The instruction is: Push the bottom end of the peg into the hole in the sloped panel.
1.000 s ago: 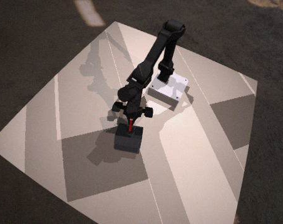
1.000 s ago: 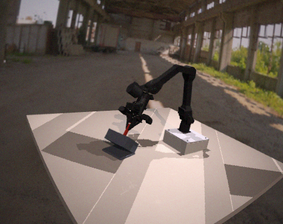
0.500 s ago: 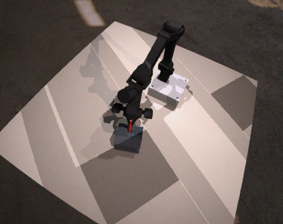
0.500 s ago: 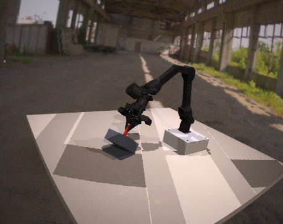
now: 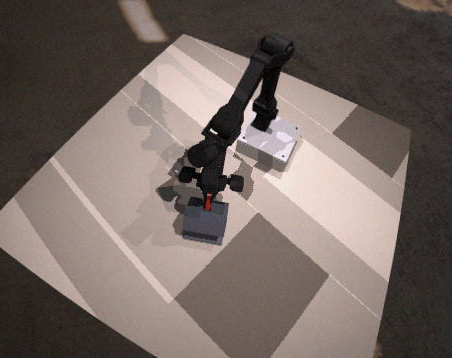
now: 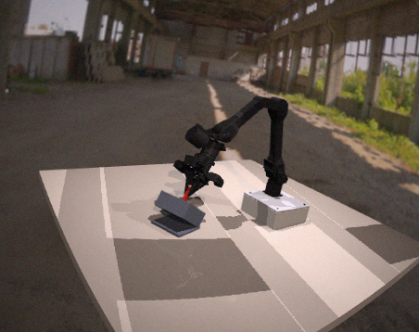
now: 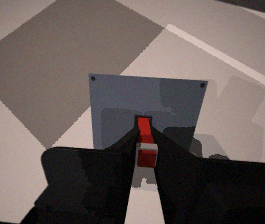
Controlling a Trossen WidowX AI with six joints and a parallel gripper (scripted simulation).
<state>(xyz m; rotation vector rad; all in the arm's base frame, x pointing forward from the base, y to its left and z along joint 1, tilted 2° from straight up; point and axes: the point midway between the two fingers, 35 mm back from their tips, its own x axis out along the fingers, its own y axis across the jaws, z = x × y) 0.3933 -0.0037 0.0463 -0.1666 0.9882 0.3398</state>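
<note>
My gripper tip is now 20 mm short of the sloped grey panel, 10 mm to the right of it and 40 mm above it. From my gripper tip the other things lie so: red peg (10 mm behind, 10 mm above).
</note>
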